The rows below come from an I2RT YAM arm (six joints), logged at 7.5 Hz.
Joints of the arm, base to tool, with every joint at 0 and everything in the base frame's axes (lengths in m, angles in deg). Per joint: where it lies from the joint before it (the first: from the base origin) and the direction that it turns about. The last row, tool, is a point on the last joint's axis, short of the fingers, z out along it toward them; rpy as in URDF.
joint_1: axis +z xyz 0 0 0.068
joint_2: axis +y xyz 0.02 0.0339 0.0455
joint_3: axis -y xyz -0.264 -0.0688 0
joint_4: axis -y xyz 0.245 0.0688 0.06
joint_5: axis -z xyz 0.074 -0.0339 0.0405
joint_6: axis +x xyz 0.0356 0 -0.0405
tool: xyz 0 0 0 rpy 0 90 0
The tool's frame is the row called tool.
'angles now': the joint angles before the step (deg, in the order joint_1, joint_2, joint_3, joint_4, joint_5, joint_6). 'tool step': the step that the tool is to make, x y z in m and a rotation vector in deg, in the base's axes. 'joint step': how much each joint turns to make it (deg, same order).
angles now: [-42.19 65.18 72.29 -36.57 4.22 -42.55]
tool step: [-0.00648 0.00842 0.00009 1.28 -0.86 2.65]
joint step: [0.00 -2.05 -0.92 -1.35 -3.06 0.02]
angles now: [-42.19 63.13 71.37 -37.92 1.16 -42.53]
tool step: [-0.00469 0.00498 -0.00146 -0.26 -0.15 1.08]
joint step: [0.00 -1.59 -1.23 -0.07 -0.90 -0.61]
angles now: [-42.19 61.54 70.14 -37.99 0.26 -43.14]
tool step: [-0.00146 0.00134 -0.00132 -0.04 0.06 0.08]
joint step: [0.00 -0.50 -0.55 0.03 -0.04 -0.10]
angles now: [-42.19 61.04 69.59 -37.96 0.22 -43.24]
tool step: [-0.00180 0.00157 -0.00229 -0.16 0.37 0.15]
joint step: [0.00 -0.62 -0.77 -0.01 0.05 -0.40]
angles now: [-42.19 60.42 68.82 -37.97 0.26 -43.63]
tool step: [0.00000 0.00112 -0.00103 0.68 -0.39 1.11]
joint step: [0.00 -0.18 -0.27 -0.08 -1.34 0.12]
